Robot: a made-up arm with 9 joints. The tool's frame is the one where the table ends. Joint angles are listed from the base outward.
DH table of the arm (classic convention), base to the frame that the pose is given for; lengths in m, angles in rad. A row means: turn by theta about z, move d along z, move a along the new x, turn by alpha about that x. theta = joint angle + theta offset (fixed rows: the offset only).
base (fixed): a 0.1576, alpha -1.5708, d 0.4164, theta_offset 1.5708
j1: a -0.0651, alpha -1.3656, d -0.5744, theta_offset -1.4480
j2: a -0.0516, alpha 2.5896, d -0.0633, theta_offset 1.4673
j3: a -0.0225, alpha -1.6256, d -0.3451, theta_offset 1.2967
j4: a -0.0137, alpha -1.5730, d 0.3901, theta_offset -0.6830
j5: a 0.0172, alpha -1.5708, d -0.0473, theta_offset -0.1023
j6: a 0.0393, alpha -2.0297, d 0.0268, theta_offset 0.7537
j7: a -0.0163, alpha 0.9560, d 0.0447, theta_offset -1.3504
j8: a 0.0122, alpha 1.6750, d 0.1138, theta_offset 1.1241
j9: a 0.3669, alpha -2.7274, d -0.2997, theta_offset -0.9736
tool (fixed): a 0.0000, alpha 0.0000, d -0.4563, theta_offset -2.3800
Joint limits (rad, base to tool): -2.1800..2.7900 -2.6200..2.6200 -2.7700..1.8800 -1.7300..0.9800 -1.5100..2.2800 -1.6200..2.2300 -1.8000..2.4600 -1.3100..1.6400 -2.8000..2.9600
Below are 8 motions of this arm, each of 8 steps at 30 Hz.
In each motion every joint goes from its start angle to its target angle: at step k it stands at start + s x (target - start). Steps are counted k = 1, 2, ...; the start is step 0. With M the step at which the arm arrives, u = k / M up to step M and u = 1 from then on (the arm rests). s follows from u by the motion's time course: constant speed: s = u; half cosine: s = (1 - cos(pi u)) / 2; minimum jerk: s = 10 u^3 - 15 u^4 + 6 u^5.
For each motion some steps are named. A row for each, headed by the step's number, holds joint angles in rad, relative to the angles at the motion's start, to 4 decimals.
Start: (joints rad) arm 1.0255 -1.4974 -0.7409 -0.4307 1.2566 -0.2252 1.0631 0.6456 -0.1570
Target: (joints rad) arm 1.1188 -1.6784 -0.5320 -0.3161 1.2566 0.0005 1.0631 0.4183 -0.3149
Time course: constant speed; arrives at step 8
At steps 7, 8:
7: 0.0816 -0.1584 0.1828 0.1003 0.0000 0.1975 0.0000 -0.1989 -0.1382
8: 0.0933 -0.1810 0.2089 0.1146 0.0000 0.2257 0.0000 -0.2273 -0.1579

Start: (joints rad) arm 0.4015 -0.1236 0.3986 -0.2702 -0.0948 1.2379 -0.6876 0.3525 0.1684
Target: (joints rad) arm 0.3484 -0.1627 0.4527 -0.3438 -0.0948 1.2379 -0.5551 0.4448 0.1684
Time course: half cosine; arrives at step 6
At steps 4, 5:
4: -0.0398 -0.0293 0.0406 -0.0552 0.0000 0.0000 0.0994 0.0692 0.0000
5: -0.0495 -0.0365 0.0505 -0.0687 0.0000 0.0000 0.1236 0.0861 0.0000

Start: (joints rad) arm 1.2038 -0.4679 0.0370 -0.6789 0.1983 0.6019 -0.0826 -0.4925 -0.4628
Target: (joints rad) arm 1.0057 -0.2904 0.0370 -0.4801 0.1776 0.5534 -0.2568 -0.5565 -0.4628
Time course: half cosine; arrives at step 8
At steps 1, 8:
1: -0.0075 0.0068 0.0000 0.0076 -0.0008 -0.0018 -0.0066 -0.0024 0.0000
8: -0.1981 0.1775 0.0000 0.1988 -0.0207 -0.0485 -0.1742 -0.0640 0.0000

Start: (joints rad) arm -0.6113 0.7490 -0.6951 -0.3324 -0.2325 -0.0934 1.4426 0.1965 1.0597
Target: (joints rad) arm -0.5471 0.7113 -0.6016 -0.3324 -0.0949 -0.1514 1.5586 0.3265 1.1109
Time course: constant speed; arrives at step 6
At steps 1, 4, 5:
1: 0.0107 -0.0063 0.0156 0.0000 0.0229 -0.0097 0.0193 0.0217 0.0085
4: 0.0428 -0.0251 0.0623 0.0000 0.0917 -0.0387 0.0773 0.0867 0.0341
5: 0.0535 -0.0314 0.0779 0.0000 0.1147 -0.0483 0.0967 0.1083 0.0427

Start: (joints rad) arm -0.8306 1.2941 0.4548 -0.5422 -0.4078 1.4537 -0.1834 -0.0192 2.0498
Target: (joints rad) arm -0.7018 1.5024 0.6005 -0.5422 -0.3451 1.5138 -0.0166 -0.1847 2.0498
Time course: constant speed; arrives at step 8
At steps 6, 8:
6: 0.0966 0.1562 0.1093 0.0000 0.0470 0.0451 0.1251 -0.1241 0.0000
8: 0.1288 0.2083 0.1457 0.0000 0.0627 0.0601 0.1668 -0.1655 0.0000

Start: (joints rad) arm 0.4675 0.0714 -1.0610 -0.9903 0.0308 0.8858 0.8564 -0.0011 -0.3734
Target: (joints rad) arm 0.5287 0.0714 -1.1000 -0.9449 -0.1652 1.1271 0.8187 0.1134 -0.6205
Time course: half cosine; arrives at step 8
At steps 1, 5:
1: 0.0023 0.0000 -0.0015 0.0017 -0.0075 0.0092 -0.0014 0.0044 -0.0094
5: 0.0423 0.0000 -0.0270 0.0314 -0.1355 0.1668 -0.0261 0.0792 -0.1708

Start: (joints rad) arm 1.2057 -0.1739 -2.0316 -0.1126 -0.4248 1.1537 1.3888 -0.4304 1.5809
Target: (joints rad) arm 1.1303 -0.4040 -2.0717 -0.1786 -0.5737 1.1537 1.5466 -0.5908 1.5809
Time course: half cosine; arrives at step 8
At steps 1, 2, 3, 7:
1: -0.0029 -0.0088 -0.0015 -0.0025 -0.0057 0.0000 0.0060 -0.0061 0.0000
2: -0.0110 -0.0337 -0.0059 -0.0097 -0.0218 0.0000 0.0231 -0.0235 0.0000
3: -0.0233 -0.0710 -0.0124 -0.0204 -0.0460 0.0000 0.0487 -0.0495 0.0000
7: -0.0725 -0.2213 -0.0386 -0.0635 -0.1432 0.0000 0.1518 -0.1543 0.0000

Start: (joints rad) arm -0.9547 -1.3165 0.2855 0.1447 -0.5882 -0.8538 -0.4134 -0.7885 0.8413
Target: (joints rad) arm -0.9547 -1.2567 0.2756 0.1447 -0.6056 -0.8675 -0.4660 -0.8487 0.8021
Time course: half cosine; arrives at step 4
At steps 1, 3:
1: 0.0000 0.0088 -0.0014 0.0000 -0.0025 -0.0020 -0.0077 -0.0088 -0.0057
3: 0.0000 0.0510 -0.0085 0.0000 -0.0149 -0.0117 -0.0449 -0.0514 -0.0335

